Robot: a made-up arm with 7 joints. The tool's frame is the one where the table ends. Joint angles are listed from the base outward.
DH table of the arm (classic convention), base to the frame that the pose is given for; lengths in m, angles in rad. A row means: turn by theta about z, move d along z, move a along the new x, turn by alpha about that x. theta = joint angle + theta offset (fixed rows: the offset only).
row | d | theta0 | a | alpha
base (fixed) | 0.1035 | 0 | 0 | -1.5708
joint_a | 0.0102 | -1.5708 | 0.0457 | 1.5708
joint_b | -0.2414 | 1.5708 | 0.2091 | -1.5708
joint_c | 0.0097 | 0 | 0.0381 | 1.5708
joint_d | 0.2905 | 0 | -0.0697 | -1.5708
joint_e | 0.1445 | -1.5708 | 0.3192 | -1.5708
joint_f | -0.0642 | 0 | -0.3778 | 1.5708
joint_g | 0 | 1.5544 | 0.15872 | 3.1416
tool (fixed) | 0.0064 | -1.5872 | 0 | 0
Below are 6 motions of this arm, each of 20 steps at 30 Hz.
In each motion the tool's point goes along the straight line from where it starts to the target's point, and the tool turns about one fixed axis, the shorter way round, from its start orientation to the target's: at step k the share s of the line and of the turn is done. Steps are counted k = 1, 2, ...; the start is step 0. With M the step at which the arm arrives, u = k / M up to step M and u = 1 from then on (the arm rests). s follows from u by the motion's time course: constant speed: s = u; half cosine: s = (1 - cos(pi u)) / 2; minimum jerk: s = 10 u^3 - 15 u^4 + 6 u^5.
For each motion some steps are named. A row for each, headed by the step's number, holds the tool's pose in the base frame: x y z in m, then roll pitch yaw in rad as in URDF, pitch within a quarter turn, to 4 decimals.
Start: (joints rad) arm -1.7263 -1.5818 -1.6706 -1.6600 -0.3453 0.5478 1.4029
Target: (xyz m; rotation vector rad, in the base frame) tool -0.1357 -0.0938 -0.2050 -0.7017 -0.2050 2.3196
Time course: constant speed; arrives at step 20
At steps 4, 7, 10, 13, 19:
4: -0.0522 0.0114 -0.1242 -0.6660 0.3227 2.0759
7: -0.0679 -0.0083 -0.1393 -0.6146 0.3501 2.1169
10: -0.0835 -0.0280 -0.1545 -0.5616 0.3755 2.1599
13: -0.0992 -0.0478 -0.1696 -0.5069 0.3986 2.2046
19: -0.1305 -0.0872 -0.1999 -0.3928 0.4379 2.2992

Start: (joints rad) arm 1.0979 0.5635 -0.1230 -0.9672 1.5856 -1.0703 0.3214
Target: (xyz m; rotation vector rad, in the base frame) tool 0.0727 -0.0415 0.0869 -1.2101 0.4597 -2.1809
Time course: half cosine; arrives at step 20
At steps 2, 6, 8, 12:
2: 0.1580 0.1438 0.1209 -1.1530 -0.4845 -1.0684
6: 0.1421 0.1093 0.1146 -1.1171 -0.5447 -1.2469
8: 0.1299 0.0828 0.1097 -1.0802 -0.5865 -1.3900
12: 0.1029 0.0241 0.0989 -0.9708 -0.6599 -1.7276

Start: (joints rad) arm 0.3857 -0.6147 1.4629 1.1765 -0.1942 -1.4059 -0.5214
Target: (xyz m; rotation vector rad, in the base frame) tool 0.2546 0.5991 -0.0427 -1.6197 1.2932 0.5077
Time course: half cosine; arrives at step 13
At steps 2, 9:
2: 0.5137 0.6068 0.4873 -0.7130 0.5192 0.1349
9: 0.3140 0.6009 0.0787 -1.9174 0.9530 -0.6206

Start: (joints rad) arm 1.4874 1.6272 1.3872 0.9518 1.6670 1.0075 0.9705
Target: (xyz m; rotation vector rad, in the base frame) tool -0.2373 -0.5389 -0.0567 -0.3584 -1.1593 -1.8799
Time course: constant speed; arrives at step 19
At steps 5, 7, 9, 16, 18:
5: -0.3112 -0.3829 0.2193 1.3316 -0.6805 -2.8254
7: -0.3007 -0.4052 0.1799 1.2615 -0.6897 -2.7659
9: -0.2901 -0.4275 0.1404 1.1903 -0.6956 -2.7052
16: -0.2531 -0.5055 0.0024 0.9396 -0.6900 -2.4913
18: -0.2426 -0.5278 -0.0370 0.8695 -0.6808 -2.4316

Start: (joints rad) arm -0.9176 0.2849 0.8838 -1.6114 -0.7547 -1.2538 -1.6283
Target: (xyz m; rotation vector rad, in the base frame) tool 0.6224 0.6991 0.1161 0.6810 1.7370 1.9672
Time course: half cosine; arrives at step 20
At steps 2, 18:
2: 0.3035 0.4357 -0.1668 2.8654 0.0075 2.3190
18: 0.6144 0.6925 0.1090 1.5093 -0.0816 2.4782

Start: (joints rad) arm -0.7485 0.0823 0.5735 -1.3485 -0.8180 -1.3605 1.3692
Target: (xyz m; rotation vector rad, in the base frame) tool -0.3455 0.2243 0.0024 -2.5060 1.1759 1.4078
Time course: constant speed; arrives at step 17
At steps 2, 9, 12, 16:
2: -0.1672 0.1210 -0.1821 3.0321 0.1735 -0.8316
9: -0.2504 0.1692 -0.0960 2.8973 0.4947 -0.9084
12: -0.2861 0.1899 -0.0591 2.8221 0.6284 -0.9621
16: -0.3336 0.2174 -0.0099 2.6917 0.7996 -1.0661

